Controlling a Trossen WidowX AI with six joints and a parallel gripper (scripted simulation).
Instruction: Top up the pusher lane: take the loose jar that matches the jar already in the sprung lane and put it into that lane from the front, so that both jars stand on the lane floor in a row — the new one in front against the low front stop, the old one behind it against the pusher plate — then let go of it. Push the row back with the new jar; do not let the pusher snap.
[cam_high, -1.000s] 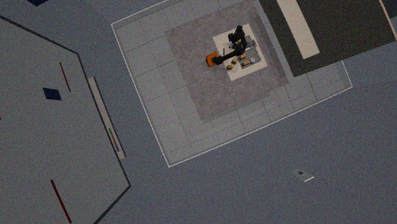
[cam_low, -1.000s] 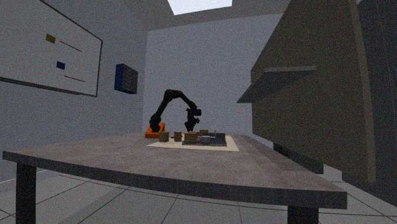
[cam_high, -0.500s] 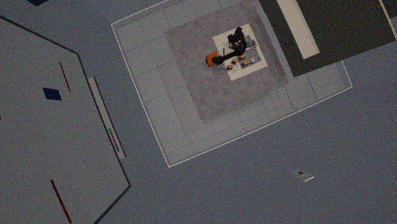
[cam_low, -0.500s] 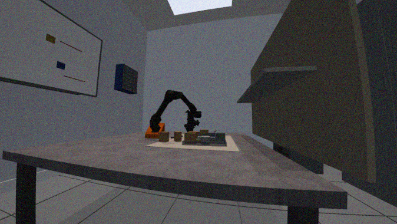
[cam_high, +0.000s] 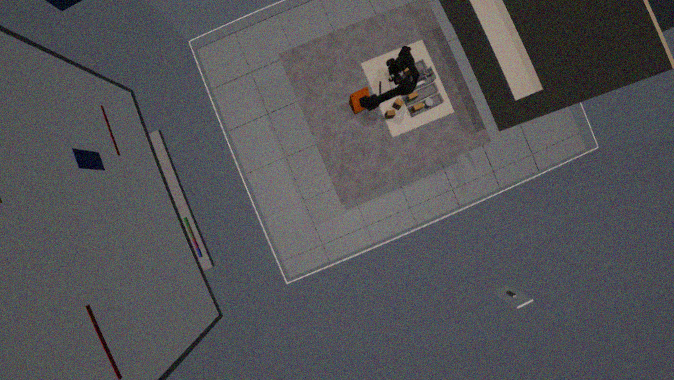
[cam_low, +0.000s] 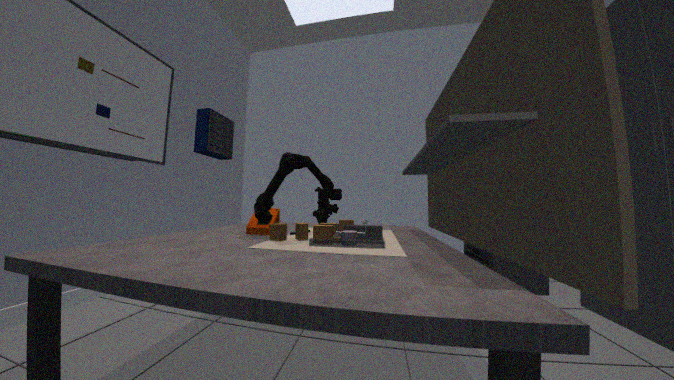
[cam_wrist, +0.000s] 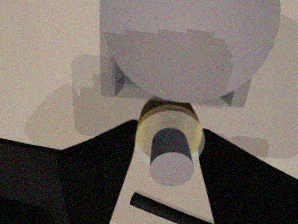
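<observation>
Right now the pusher plate is 15 cm ahead of my gripper tip, 10 cm to the right of it and 3 cm above it.
</observation>
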